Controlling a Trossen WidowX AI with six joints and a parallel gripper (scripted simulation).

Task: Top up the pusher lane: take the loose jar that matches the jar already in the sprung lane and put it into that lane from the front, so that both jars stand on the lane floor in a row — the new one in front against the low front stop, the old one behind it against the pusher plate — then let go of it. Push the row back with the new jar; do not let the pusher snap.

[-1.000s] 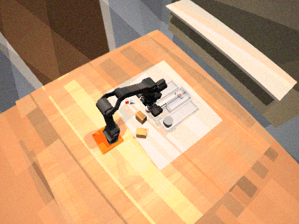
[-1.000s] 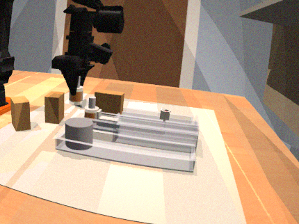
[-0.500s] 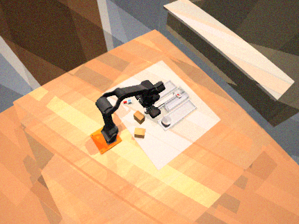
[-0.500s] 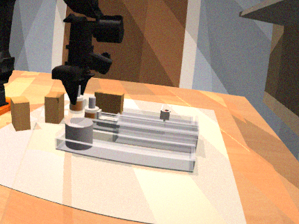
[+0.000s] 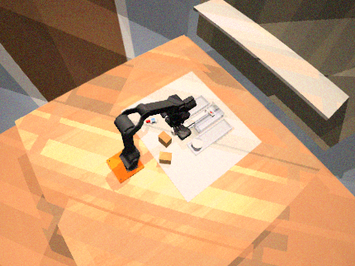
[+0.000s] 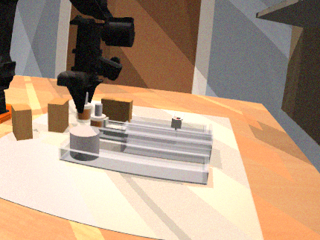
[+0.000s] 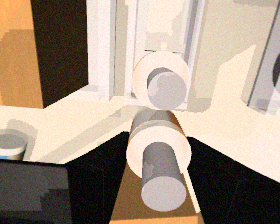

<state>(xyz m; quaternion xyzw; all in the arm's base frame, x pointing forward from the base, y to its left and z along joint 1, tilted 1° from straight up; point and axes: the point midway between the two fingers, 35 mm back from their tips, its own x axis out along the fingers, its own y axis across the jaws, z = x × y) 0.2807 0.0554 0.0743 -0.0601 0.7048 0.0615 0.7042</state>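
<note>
Right now my gripper tip is 120 mm to the left of the wide grey cylinder, 70 mm short of it and 20 mm above it.
</note>
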